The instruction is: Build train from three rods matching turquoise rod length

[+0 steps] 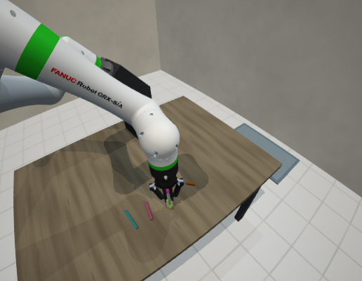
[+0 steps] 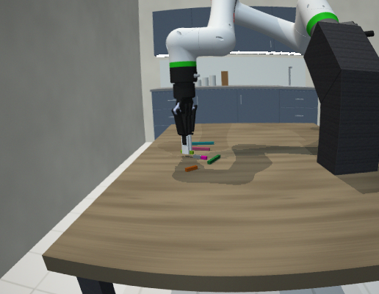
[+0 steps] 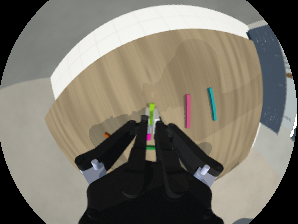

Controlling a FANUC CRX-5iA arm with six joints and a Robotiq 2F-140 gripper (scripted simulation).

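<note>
The grey rod lies 4 cm below my hand, 4 cm behind it and 1 cm to the left of it. The rest, counted from my hand: magenta rod 6 cm behind, 4 cm below, 2 cm to the left; pink rod 9 cm to the right, 4 cm below, 2 cm behind; lime rod 3 cm below.
</note>
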